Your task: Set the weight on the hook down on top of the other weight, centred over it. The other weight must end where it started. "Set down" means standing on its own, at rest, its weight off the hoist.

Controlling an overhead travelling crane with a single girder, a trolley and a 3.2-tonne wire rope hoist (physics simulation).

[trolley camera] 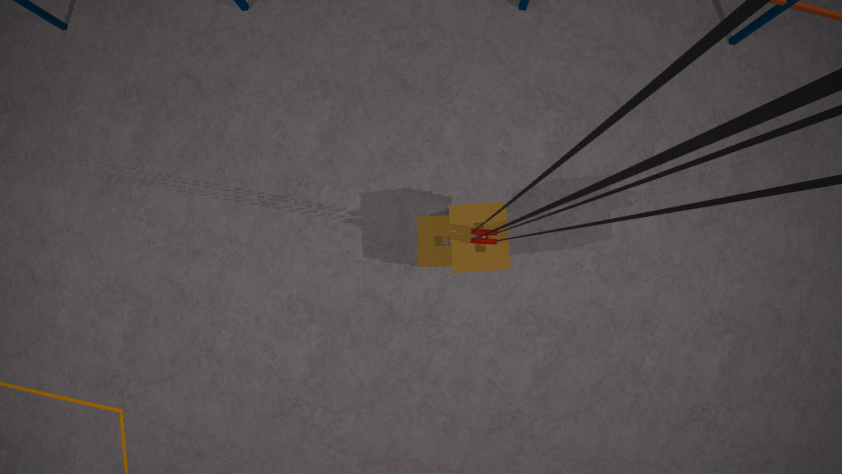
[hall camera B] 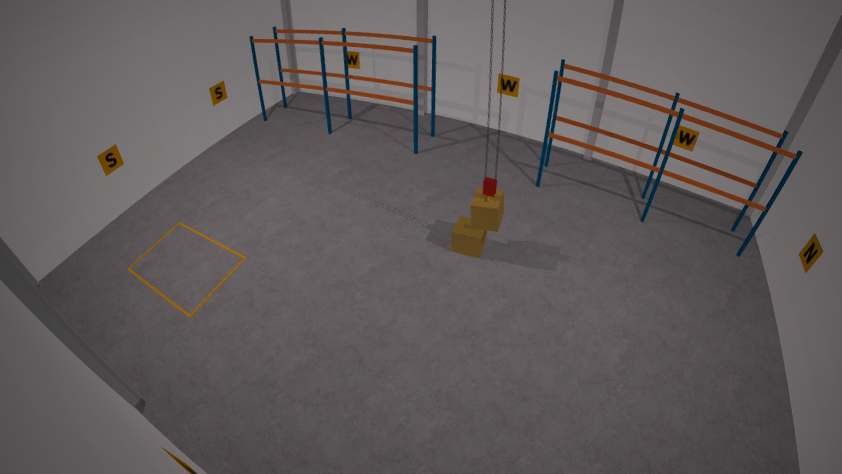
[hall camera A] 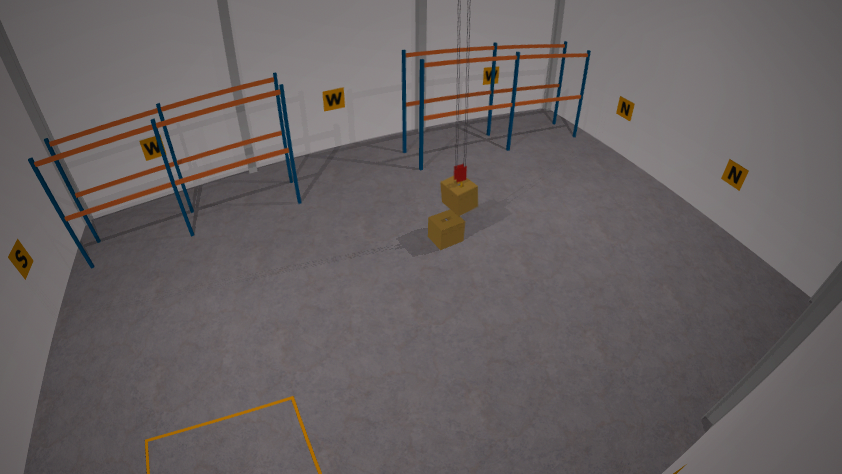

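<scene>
The hoist's hook (hall camera A: 461, 183) (hall camera B: 486, 198) (trolley camera: 483, 236), under its red block, is engaged in a yellow-brown block weight (hall camera A: 459, 201) (hall camera B: 486, 217) (trolley camera: 471, 260), which hangs upright in the air. The other weight (hall camera A: 446, 234) (hall camera B: 468, 244) (trolley camera: 433, 254), of the same colour, stands on the floor. In the trolley view the hung weight is off-centre to the right and covers the right part of the standing one. It looks turned slightly relative to it. In hall camera A the hung weight shows up and to the right of the standing one. The vertical gap is hard to judge.
One blue and orange rack (hall camera A: 182, 207) (hall camera B: 415, 129) and another rack (hall camera A: 421, 141) (hall camera B: 654, 188) stand along the W wall, behind the weights. A yellow floor outline (hall camera A: 219, 418) (hall camera B: 212, 240) (trolley camera: 60, 396) lies well away from the weights, at the lower left in each view.
</scene>
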